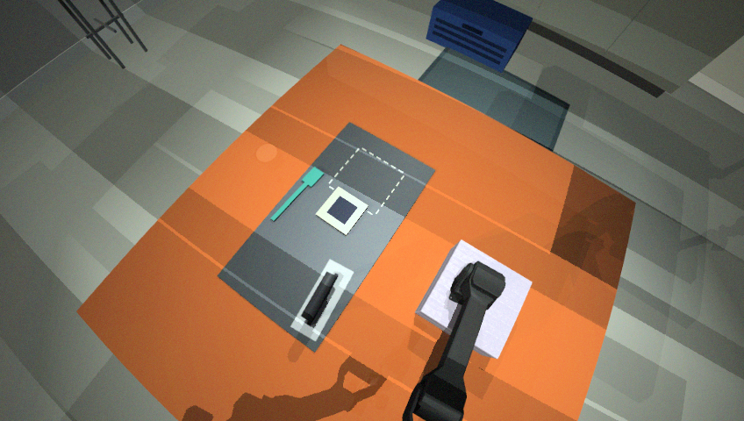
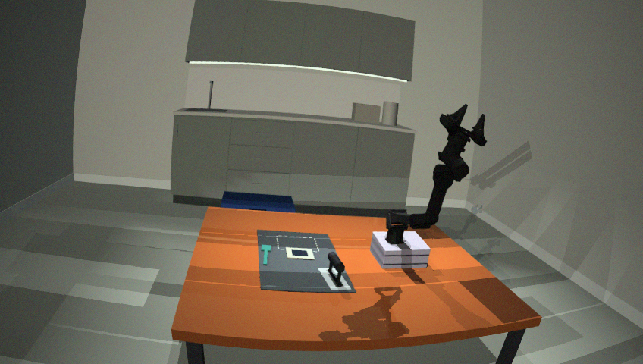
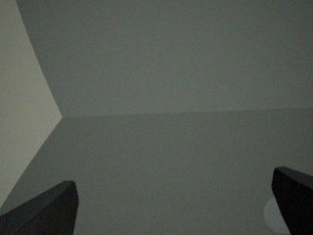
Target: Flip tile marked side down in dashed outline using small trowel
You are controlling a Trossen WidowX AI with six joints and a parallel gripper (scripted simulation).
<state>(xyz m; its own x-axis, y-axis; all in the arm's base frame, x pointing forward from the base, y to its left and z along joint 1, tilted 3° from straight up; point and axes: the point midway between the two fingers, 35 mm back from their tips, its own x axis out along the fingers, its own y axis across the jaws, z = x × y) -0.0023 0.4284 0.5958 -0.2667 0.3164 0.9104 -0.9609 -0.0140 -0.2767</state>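
Now: gripper tip 66 cm above the trowel, 33 cm to the left of it and 30 cm short of it. Also, from my gripper tip: tile: 69 cm below, 55 cm to the right, 38 cm ahead; grey mat: 72 cm below, 52 cm to the right, 39 cm ahead; teal spatula-like tool: 69 cm below, 56 cm to the right, 52 cm ahead.
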